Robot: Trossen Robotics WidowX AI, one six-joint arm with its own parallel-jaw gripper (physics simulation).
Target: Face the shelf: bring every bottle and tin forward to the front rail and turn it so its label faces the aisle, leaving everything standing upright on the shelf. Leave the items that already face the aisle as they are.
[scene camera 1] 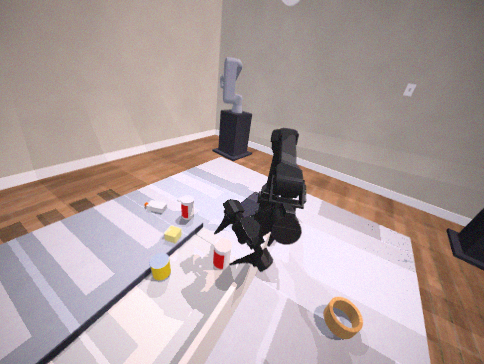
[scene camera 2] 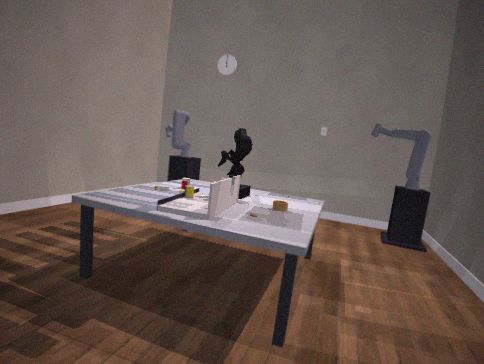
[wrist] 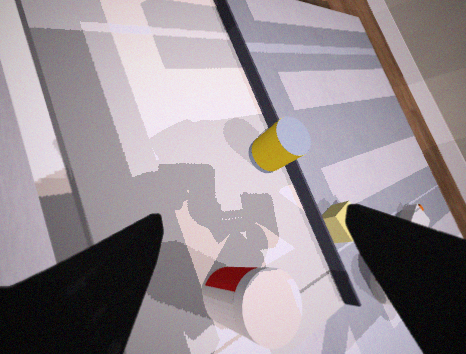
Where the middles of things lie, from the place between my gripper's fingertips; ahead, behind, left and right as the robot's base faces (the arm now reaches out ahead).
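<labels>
With the white back panel (scene camera 1: pixel 207 338), I find my hand 9 cm to the right of it, 9 cm short of it and 13 cm above it. There is also the dark front rail (wrist: pixel 321 232), which is 19 cm to the right of my hand, 14 cm ahead of it and 19 cm below it.
</labels>
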